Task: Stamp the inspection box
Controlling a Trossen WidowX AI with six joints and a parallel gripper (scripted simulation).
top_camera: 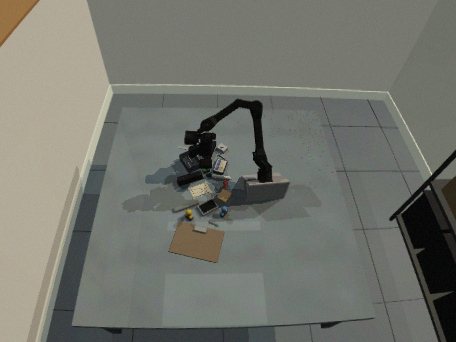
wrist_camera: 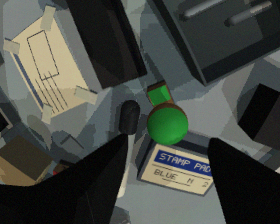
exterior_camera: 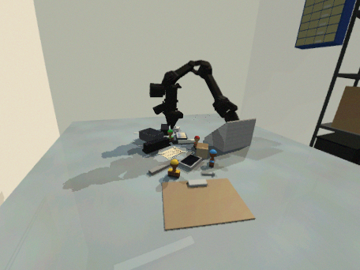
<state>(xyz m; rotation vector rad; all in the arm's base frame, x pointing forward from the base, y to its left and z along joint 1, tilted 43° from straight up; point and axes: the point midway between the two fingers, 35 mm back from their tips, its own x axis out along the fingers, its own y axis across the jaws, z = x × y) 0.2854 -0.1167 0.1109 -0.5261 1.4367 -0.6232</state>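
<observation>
Now: the green stamp 6 cm below my gripper tip. Also, from my gripper tip: long black block (9 cm ahead, 5 cm to the left, 6 cm below); then cream card (4 cm ahead, 12 cm to the left, 8 cm below); then dark tray (8 cm ahead, 6 cm to the right, 7 cm below).
</observation>
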